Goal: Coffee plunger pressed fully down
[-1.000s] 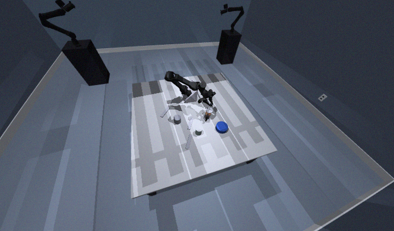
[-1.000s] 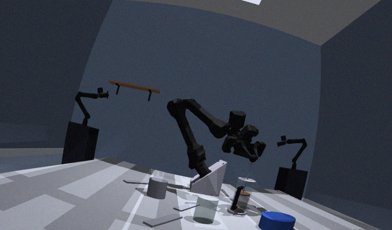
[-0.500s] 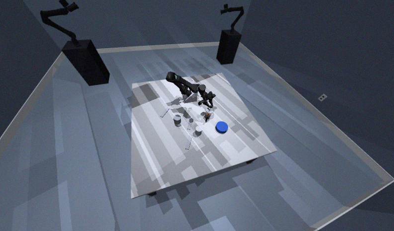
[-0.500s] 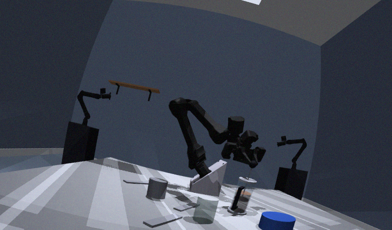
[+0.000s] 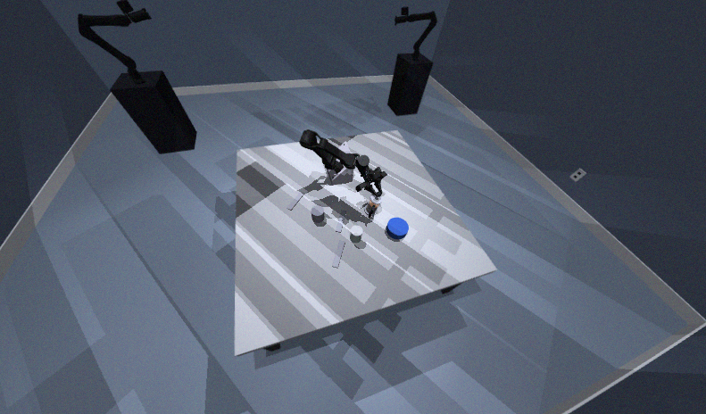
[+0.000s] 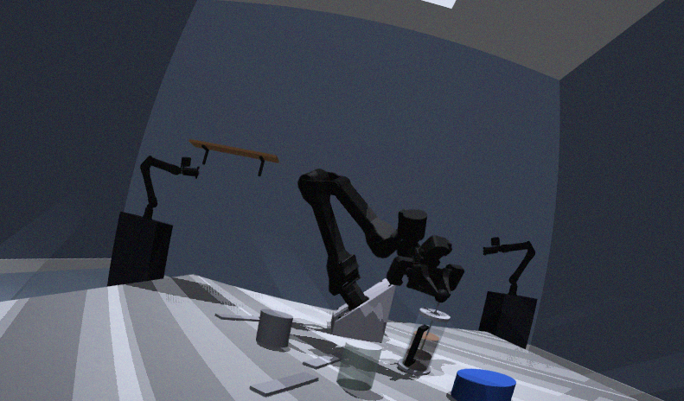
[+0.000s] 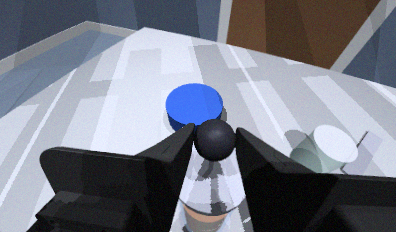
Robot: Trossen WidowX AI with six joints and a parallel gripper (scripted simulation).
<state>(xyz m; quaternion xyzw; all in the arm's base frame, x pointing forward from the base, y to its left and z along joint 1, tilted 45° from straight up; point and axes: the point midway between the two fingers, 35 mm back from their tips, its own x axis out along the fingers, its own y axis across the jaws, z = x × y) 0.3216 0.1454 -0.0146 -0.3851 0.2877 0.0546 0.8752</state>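
Right now the coffee press is 9 cm below my gripper tip, 2 cm to the right of it and 1 cm behind it. The rest, counted from my gripper tip: blue puck: 16 cm below, 14 cm ahead, 8 cm to the left.
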